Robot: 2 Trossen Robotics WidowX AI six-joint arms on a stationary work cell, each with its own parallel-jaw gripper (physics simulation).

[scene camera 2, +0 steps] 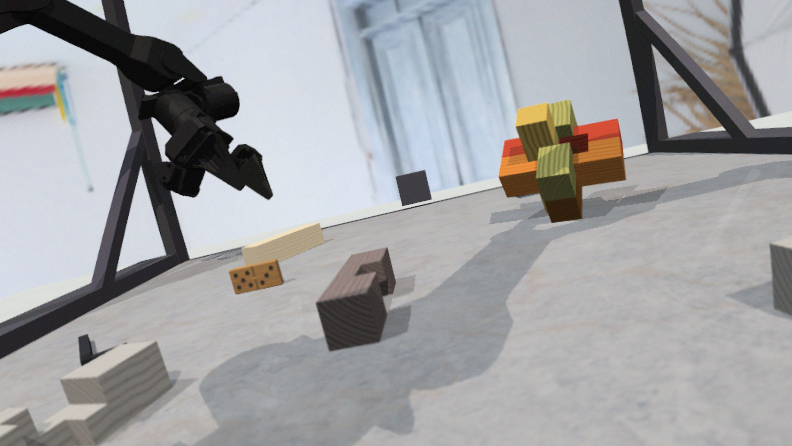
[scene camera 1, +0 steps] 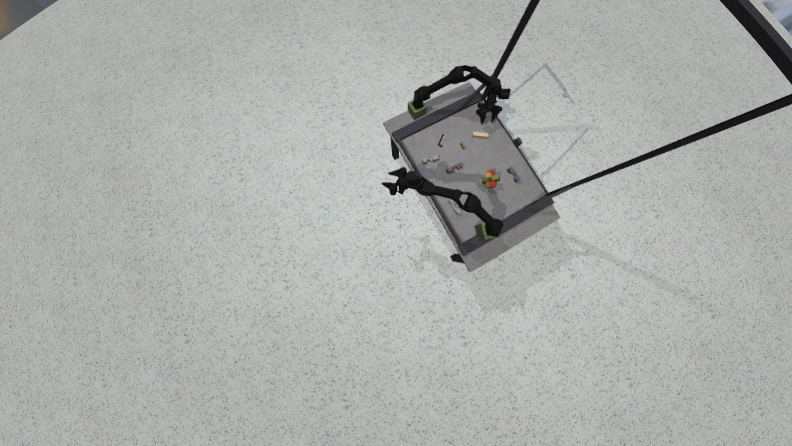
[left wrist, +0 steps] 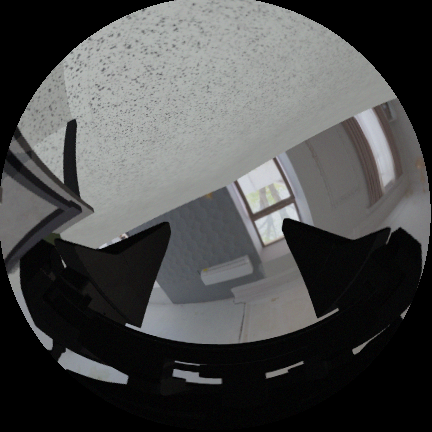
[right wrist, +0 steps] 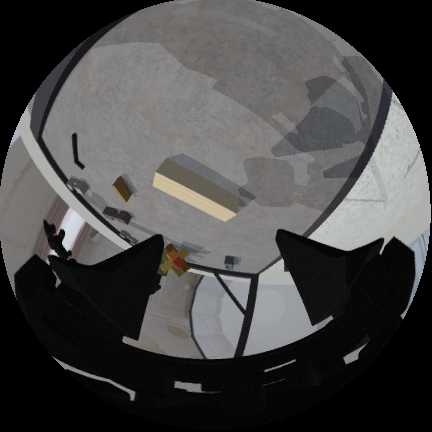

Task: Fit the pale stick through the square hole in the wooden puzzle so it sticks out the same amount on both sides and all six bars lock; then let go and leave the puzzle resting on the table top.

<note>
My left gripper [left wrist: 227, 225] is open, with nothing in its grasp. My right gripper [scene camera 2: 257, 193] is open, with nothing in its grasp. Also in view: a pale stick [scene camera 2: 290, 243]. Also in view: a black frame post [scene camera 2: 161, 199].
The pale stick is seen too in the right wrist view [right wrist: 170, 177]. My right gripper shows as well in the right wrist view [right wrist: 220, 238]. The black frame post is seen too in scene camera 1 [scene camera 1: 772, 106]. The left wrist view does not show the pale stick: it is out of frame.
</note>
